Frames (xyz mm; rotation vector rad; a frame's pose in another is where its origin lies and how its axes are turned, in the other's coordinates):
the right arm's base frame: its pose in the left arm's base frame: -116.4 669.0 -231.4 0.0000 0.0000 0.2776
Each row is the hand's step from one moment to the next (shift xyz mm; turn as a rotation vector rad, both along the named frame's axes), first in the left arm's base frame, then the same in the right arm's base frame.
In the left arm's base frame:
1: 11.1 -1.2 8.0 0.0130 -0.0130 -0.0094
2: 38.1 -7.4 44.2 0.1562 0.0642 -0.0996
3: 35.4 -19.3 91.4 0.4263 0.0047 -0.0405
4: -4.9 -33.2 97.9 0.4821 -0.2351 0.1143
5: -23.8 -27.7 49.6 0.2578 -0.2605 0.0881
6: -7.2 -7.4 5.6 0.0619 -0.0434 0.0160
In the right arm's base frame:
1: 10.3 -4.2 8.0 0.0089 -0.0161 -0.0094
2: 34.6 -17.6 44.2 0.1678 0.0189 -0.0996
3: 28.8 -28.3 91.4 0.4113 -0.1123 -0.0405
4: -13.8 -30.6 97.9 0.3992 -0.3582 0.1143
5: -30.5 -20.1 49.6 0.1765 -0.3212 0.0881
6: -9.0 -5.1 5.6 0.0476 -0.0587 0.0160

